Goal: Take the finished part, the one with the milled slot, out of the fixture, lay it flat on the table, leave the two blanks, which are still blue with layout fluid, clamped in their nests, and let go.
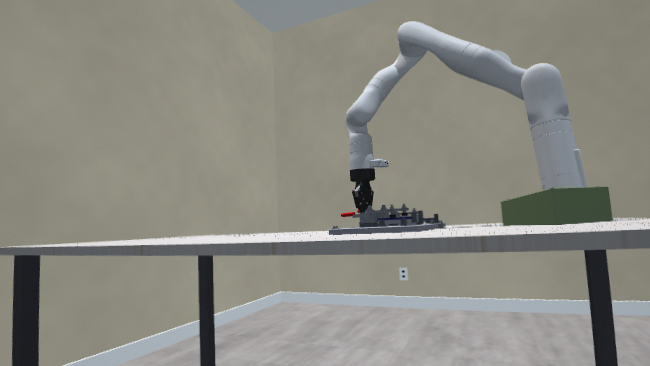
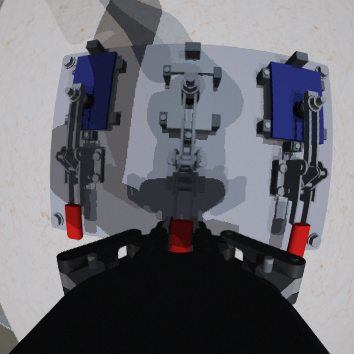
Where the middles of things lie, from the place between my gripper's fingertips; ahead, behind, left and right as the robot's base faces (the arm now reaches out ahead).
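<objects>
Finished part (image 2: 204, 67), 130 mm behind my hand. My gripper 90 mm past the fixture plate (image 1: 419, 227), 20 mm above it.
</objects>
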